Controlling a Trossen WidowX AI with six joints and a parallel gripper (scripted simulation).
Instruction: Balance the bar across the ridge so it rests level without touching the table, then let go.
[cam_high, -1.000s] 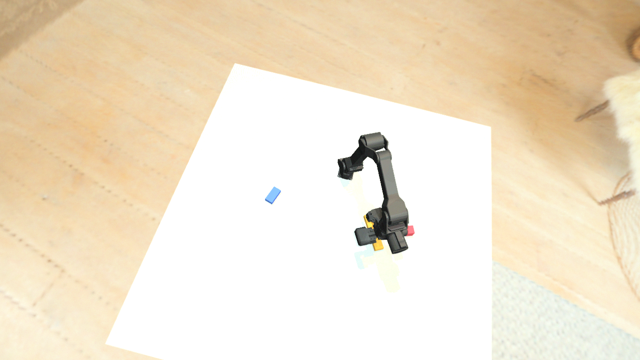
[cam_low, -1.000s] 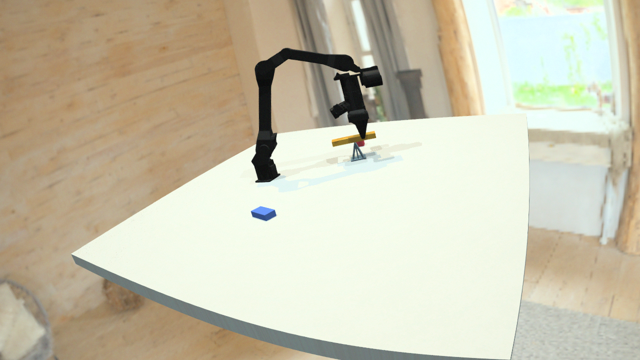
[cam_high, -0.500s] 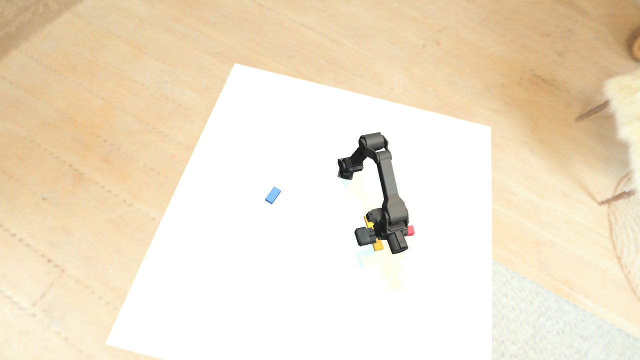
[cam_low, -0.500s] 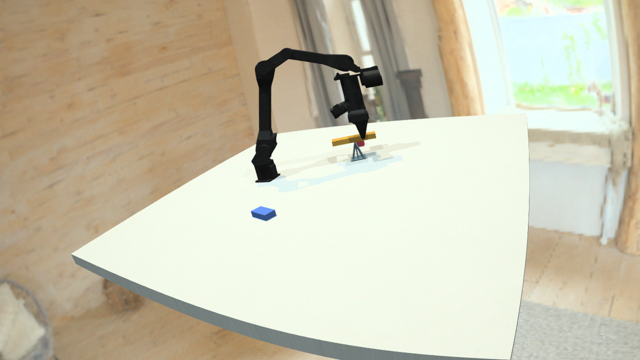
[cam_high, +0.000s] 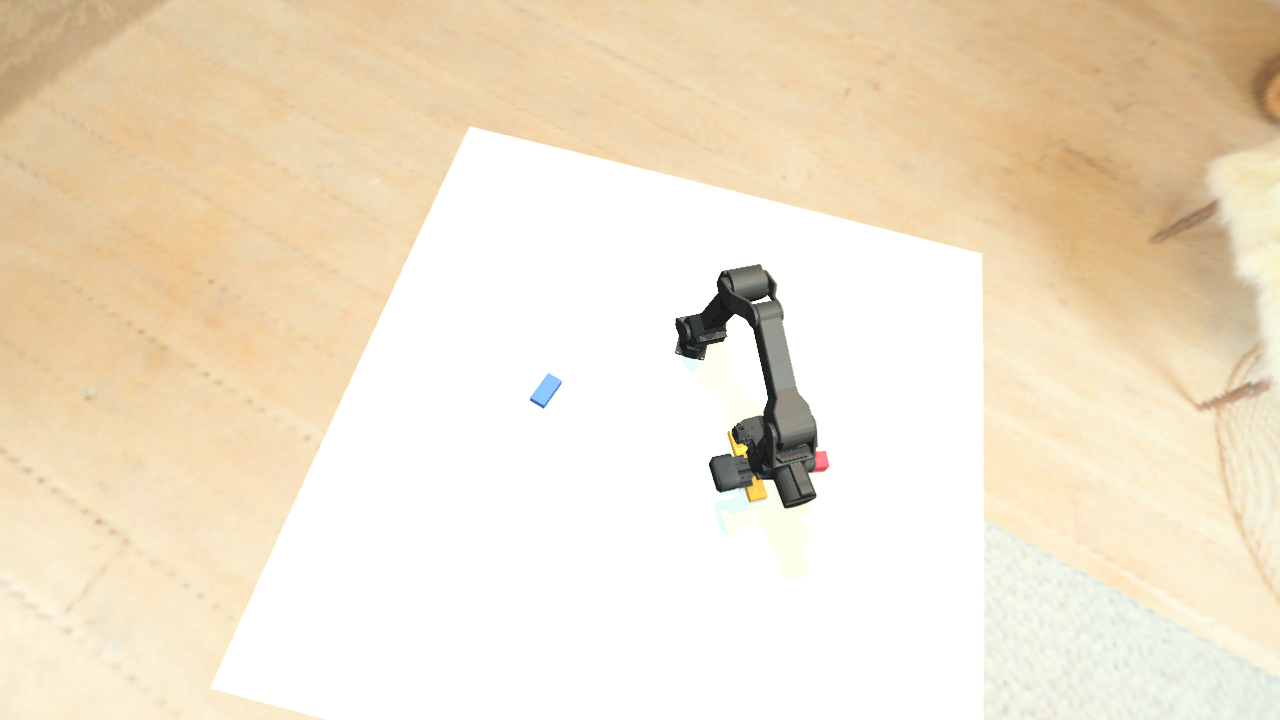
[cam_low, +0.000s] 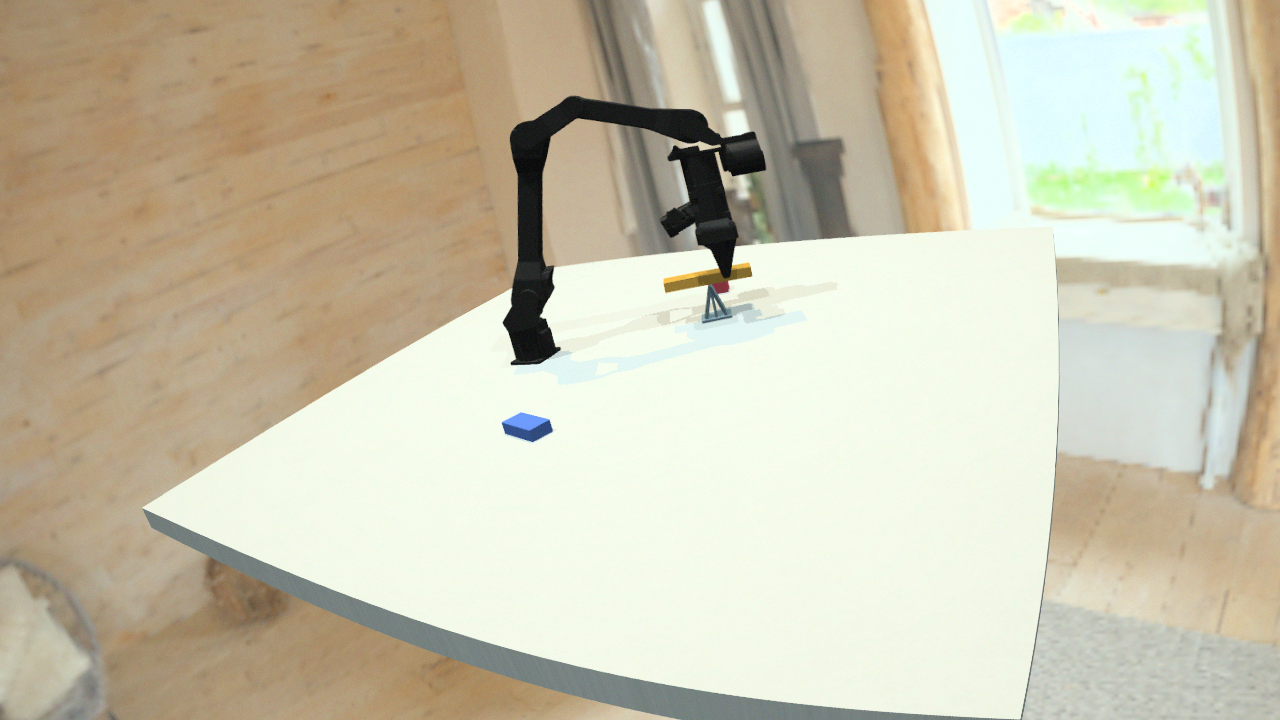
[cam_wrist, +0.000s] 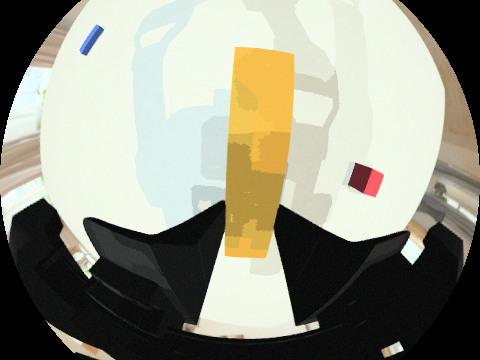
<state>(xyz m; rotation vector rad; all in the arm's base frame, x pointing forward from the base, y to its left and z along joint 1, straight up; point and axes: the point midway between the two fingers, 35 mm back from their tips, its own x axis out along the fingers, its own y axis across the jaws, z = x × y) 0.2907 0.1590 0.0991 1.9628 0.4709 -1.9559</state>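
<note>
Right now my gripper tip is 3 cm past the yellow bar and 1 cm to the left of it. From my gripper tip the other things lie so: red cube 9 cm behind, 14 cm to the left, 5 cm below; blue flat block 10 cm behind, 43 cm to the right, 6 cm below.
</note>
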